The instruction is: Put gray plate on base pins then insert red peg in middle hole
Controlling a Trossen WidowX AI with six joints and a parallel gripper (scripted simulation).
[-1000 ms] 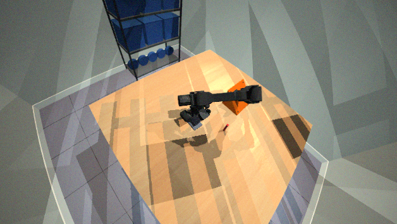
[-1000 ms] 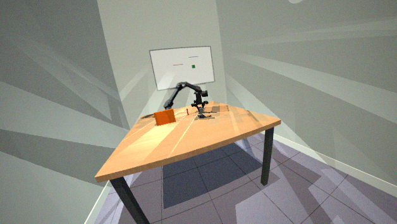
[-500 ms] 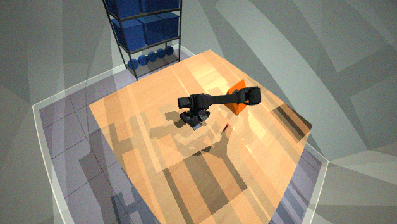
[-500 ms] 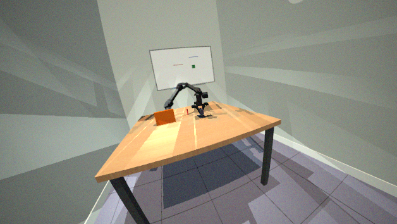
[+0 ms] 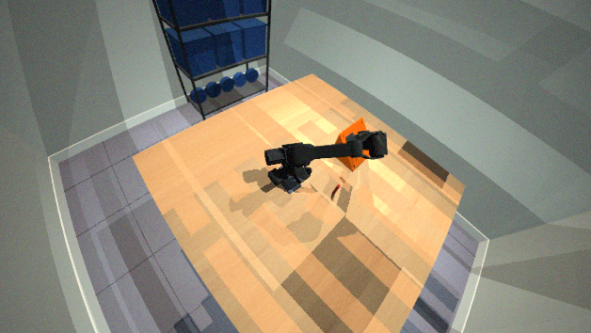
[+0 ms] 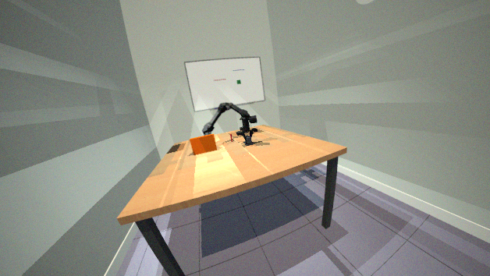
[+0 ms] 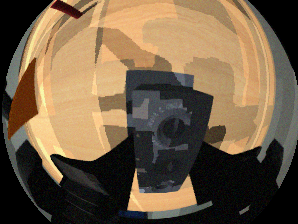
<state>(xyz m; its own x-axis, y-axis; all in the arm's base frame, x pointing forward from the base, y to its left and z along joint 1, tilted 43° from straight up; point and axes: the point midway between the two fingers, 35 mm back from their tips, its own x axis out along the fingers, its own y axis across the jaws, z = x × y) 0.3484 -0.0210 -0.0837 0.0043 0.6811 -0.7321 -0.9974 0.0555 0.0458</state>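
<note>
My gripper tip is 30 mm below the gray plate. Round my gripper tip: red peg (190 mm to the left, 120 mm behind, 10 mm above); base (20 mm below).
</note>
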